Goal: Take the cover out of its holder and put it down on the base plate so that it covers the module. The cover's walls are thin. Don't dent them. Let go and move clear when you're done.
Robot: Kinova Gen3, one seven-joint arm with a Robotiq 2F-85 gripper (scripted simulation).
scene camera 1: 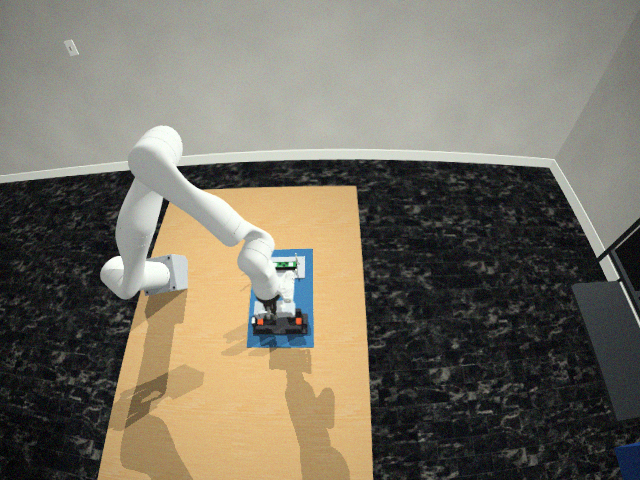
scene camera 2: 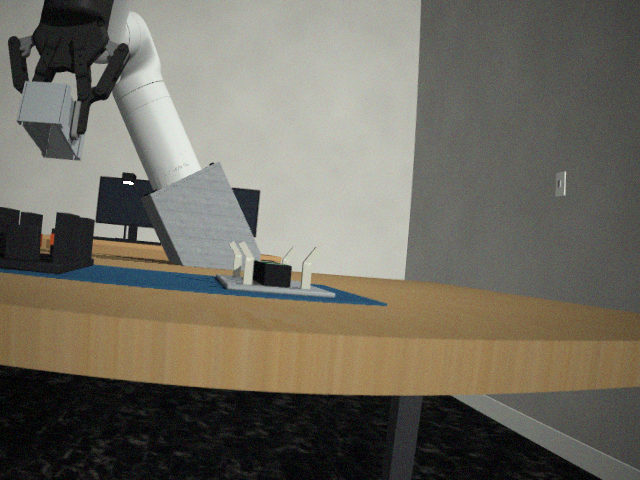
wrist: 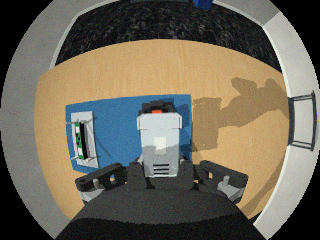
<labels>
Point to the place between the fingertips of my gripper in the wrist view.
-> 161, 159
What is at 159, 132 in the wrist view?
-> A cover.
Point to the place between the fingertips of my gripper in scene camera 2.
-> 53, 137
</labels>
